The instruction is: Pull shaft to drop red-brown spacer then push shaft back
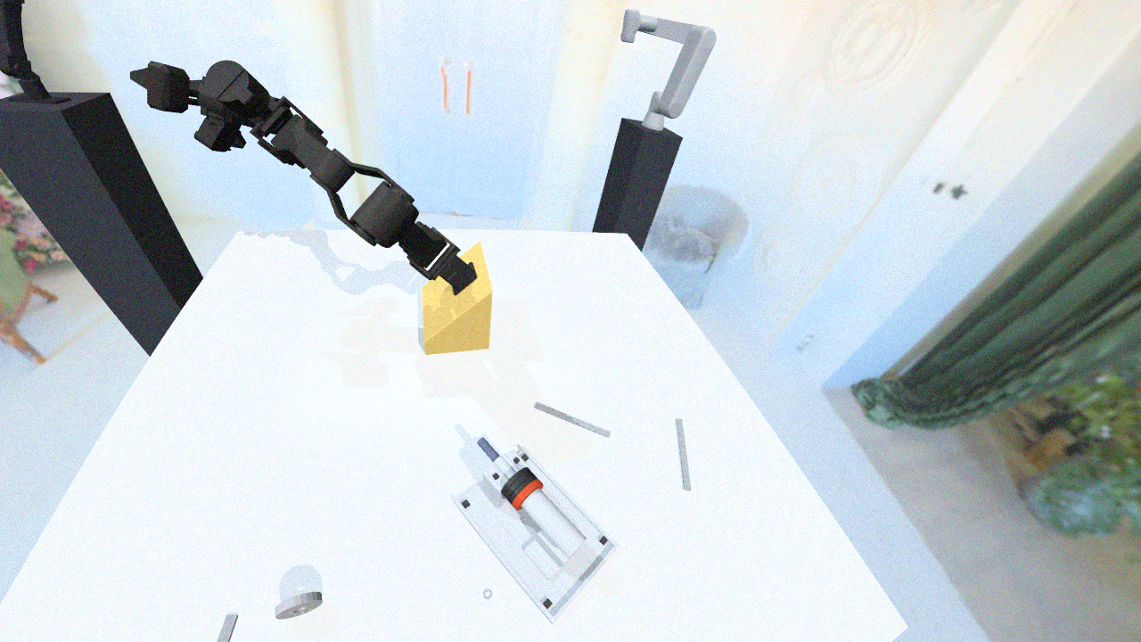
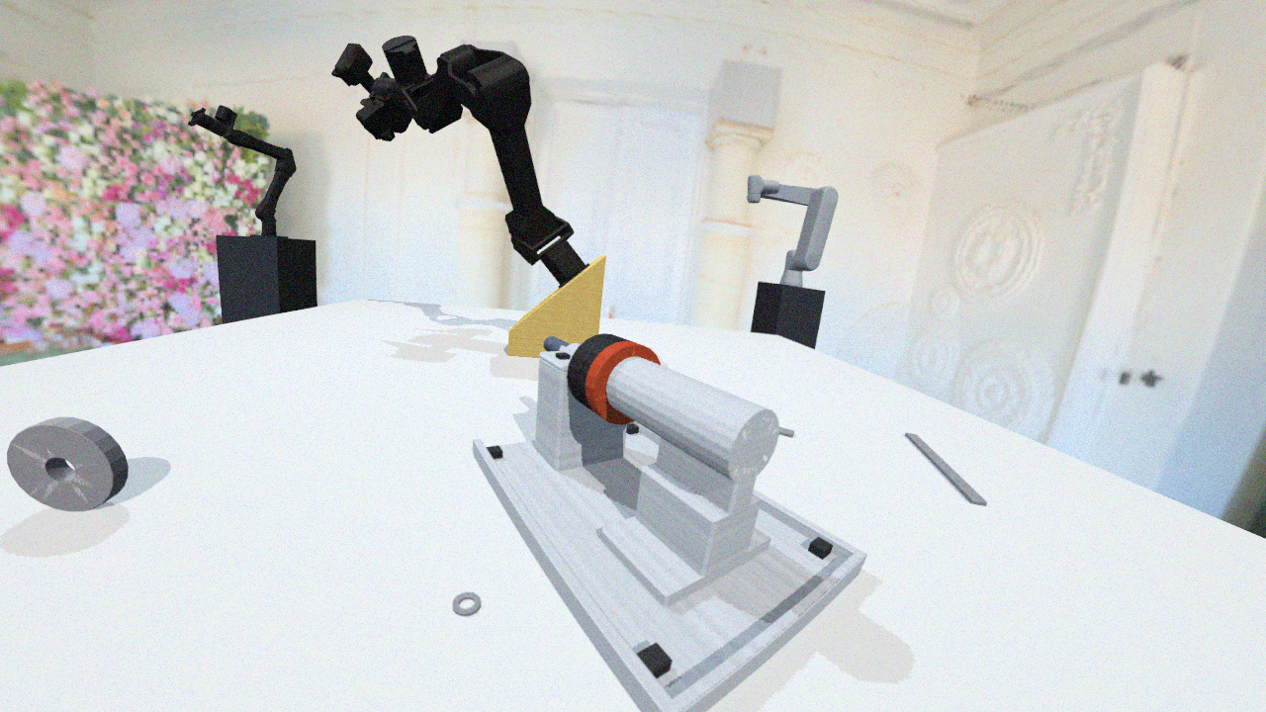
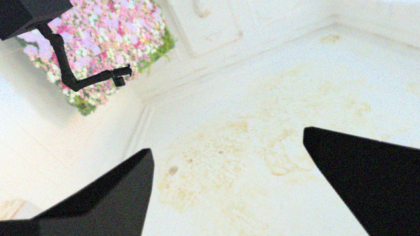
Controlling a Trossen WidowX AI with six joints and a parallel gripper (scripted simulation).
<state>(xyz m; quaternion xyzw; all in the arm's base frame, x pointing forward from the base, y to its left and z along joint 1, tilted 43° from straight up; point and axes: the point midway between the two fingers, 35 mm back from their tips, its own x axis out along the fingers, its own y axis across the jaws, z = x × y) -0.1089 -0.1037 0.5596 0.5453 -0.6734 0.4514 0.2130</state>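
My gripper tip is now 580 mm short of the blue-grey shaft, 500 mm to the right of it and 390 mm above it. From my gripper tip the other things lie so: grey disc (650 mm ahead, 440 mm below, 190 mm to the left); then black spacer (590 mm ahead, 510 mm to the left, 390 mm below); then red-brown spacer (600 mm ahead, 510 mm to the left, 390 mm below).
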